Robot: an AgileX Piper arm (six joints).
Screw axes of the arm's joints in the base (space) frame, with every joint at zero. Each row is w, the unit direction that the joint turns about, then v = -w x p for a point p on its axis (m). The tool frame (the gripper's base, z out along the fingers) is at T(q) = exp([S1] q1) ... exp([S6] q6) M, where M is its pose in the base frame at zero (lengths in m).
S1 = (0, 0, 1, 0.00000, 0.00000, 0.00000)
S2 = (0, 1, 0, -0.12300, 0.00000, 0.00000)
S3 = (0, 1, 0, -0.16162, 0.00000, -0.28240)
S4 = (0.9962, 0, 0.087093, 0.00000, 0.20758, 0.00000)
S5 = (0, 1, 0, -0.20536, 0.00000, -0.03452)
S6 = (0.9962, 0, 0.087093, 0.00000, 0.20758, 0.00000)
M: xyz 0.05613 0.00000 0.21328 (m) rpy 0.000 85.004 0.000 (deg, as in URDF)
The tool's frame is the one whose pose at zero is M.
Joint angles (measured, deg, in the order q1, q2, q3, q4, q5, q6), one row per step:
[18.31 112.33 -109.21 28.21 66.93 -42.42]
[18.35 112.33 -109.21 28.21 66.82 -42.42]
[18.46 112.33 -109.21 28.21 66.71 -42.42]
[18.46 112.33 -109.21 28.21 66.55 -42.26]
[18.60 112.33 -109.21 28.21 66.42 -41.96]
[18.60 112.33 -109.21 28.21 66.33 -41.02]
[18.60 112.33 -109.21 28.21 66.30 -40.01]
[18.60 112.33 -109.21 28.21 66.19 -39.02]
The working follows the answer.
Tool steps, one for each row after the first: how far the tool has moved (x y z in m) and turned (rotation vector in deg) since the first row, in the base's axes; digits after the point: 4 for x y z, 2 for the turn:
[0.0000 0.0003 0.0001 0.03 -0.09 -0.01]
[-0.0001 0.0011 0.0001 0.06 -0.18 0.05]
[0.0001 0.0011 0.0002 0.15 -0.23 -0.16]
[-0.0001 0.0021 0.0003 0.27 -0.17 -0.32]
[0.0000 0.0021 0.0004 0.55 0.27 -1.11]
[0.0000 0.0021 0.0004 0.82 0.79 -1.92]
[0.0002 0.0021 0.0004 1.12 1.24 -2.76]

Tool pose at each row, in the base's axes (x y z in m, rotation vector in deg; rounded; the steps above come from the unrounded poses):
[0.3967 0.1730 0.3272 -68.47 130.66 29.64]
[0.3967 0.1733 0.3272 -68.44 130.58 29.61]
[0.3966 0.1740 0.3273 -68.50 130.46 29.60]
[0.3968 0.1741 0.3274 -68.21 130.47 29.59]
[0.3966 0.1751 0.3275 -67.96 130.53 29.70]
[0.3967 0.1751 0.3275 -66.88 131.14 30.01]
[0.3967 0.1751 0.3275 -65.76 131.82 30.37]
[0.3969 0.1751 0.3276 -64.60 132.42 30.70]

